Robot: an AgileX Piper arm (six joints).
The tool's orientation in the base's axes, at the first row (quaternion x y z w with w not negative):
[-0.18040, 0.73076, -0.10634, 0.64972]
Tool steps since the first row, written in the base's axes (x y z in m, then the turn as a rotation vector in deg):
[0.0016, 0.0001, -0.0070, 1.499, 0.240, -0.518]
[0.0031, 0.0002, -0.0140, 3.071, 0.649, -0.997]
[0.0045, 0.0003, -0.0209, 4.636, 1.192, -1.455]
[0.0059, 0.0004, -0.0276, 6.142, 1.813, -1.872]
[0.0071, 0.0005, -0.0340, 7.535, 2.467, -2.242]
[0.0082, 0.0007, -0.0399, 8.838, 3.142, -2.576]
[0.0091, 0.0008, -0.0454, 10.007, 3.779, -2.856]
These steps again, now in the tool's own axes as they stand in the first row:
[0.0062, 0.0026, 0.0025, 0.240, 0.233, 1.569]
[0.0124, 0.0053, 0.0049, 0.369, 0.595, 3.218]
[0.0185, 0.0079, 0.0073, 0.427, 1.073, 4.868]
[0.0245, 0.0104, 0.0095, 0.421, 1.613, 6.460]
[0.0301, 0.0128, 0.0116, 0.369, 2.179, 7.938]
[0.0353, 0.0152, 0.0135, 0.284, 2.762, 9.323]
[0.0402, 0.0173, 0.0151, 0.177, 3.305, 10.565]

